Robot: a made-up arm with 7 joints. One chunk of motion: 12 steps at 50 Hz.
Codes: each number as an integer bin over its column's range. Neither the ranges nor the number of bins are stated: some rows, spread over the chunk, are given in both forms.
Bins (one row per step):
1: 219 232 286 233 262 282
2: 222 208 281 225 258 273
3: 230 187 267 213 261 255
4: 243 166 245 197 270 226
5: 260 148 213 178 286 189
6: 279 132 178 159 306 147
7: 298 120 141 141 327 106
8: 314 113 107 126 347 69
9: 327 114 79 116 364 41
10: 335 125 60 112 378 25
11: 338 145 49 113 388 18
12: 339 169 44 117 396 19
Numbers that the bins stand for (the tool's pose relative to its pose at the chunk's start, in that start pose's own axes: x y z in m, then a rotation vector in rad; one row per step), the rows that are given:
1: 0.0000 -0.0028 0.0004 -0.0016 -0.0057 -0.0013
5: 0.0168 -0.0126 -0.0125 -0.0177 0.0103 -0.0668
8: 0.0390 -0.0167 -0.0312 -0.0330 0.0509 -0.1514
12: 0.0493 -0.0102 -0.0423 -0.0357 0.0835 -0.1866
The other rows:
2: 0.0012 -0.0056 -0.0005 -0.0040 -0.0083 -0.0077
3: 0.0045 -0.0080 -0.0030 -0.0075 -0.0063 -0.0204
4: 0.0099 -0.0105 -0.0068 -0.0122 -0.0004 -0.0408
6: 0.0247 -0.0145 -0.0186 -0.0233 0.0236 -0.0964
7: 0.0325 -0.0159 -0.0252 -0.0286 0.0376 -0.1253
9: 0.0444 -0.0166 -0.0361 -0.0359 0.0622 -0.1711
10: 0.0477 -0.0153 -0.0394 -0.0371 0.0715 -0.1824
11: 0.0489 -0.0130 -0.0414 -0.0368 0.0782 -0.1873

